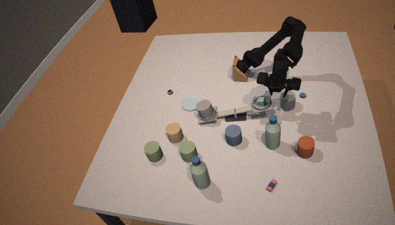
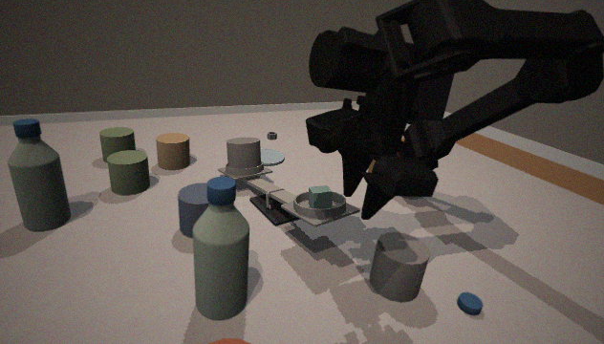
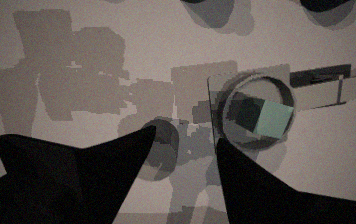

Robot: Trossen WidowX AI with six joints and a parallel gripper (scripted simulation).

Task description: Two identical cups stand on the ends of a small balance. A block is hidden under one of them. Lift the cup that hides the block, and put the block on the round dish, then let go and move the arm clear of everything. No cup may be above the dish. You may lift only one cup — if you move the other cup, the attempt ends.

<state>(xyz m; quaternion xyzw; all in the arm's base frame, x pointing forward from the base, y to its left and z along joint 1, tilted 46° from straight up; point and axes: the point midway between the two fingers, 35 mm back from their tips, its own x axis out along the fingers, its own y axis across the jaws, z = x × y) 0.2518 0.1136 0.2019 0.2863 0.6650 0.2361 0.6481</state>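
The teal block lies 70 mm to the right of my gripper tip, 20 mm below it and 20 mm ahead of it. From my gripper tip the other things lie so: blue disc 140 mm behind, 110 mm to the left, 110 mm below; then red can 220 mm ahead, 140 mm to the left, 70 mm below; then balance 190 mm to the right, 70 mm below, 50 mm ahead.
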